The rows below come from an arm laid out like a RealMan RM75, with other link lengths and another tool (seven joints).
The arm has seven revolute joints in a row. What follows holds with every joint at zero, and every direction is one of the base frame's.
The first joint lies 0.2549 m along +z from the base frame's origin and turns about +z.
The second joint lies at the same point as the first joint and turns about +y.
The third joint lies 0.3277 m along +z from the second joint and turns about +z.
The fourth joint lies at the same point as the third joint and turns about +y.
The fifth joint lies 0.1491 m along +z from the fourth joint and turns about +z.
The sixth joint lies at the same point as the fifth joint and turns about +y.
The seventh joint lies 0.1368 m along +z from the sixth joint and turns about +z.
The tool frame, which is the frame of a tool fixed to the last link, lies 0.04 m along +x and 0.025 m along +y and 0.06 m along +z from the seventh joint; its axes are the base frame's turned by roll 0, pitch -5.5 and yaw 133.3 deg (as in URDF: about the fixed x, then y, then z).
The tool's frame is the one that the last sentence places.
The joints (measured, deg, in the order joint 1, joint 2, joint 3, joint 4, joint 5, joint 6, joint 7), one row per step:
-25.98 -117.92 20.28 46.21 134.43 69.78 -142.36
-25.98 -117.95 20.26 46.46 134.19 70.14 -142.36
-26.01 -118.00 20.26 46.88 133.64 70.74 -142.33
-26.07 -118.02 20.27 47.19 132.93 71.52 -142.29
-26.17 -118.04 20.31 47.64 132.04 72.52 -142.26
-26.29 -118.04 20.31 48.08 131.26 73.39 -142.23
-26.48 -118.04 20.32 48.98 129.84 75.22 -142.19
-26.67 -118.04 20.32 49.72 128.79 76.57 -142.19
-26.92 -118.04 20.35 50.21 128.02 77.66 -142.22
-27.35 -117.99 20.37 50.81 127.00 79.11 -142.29
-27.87 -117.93 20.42 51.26 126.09 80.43 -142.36
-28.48 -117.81 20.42 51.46 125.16 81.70 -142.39
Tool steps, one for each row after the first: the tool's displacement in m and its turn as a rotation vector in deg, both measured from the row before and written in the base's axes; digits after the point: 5 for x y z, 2 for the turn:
0.00155 0.00018 0.00056 0.07 -0.20 -0.29
0.00319 0.00068 0.00115 0.20 -0.40 -0.60
0.00405 0.00074 0.00091 0.13 -0.64 -0.74
0.00538 0.00106 0.00135 0.16 -0.76 -1.00
0.00486 0.00114 0.00166 0.20 -0.61 -0.92
0.00939 0.00145 0.00296 0.22 -1.16 -1.82
0.00735 0.00124 0.00255 0.20 -0.80 -1.43
0.00642 0.00123 0.00141 0.01 -0.67 -1.20
0.00899 0.00201 0.00219 0.01 -0.89 -1.67
0.00901 0.00222 0.00166 -0.09 -0.83 -1.65
0.00916 0.00245 0.00160 -0.13 -0.93 -1.66

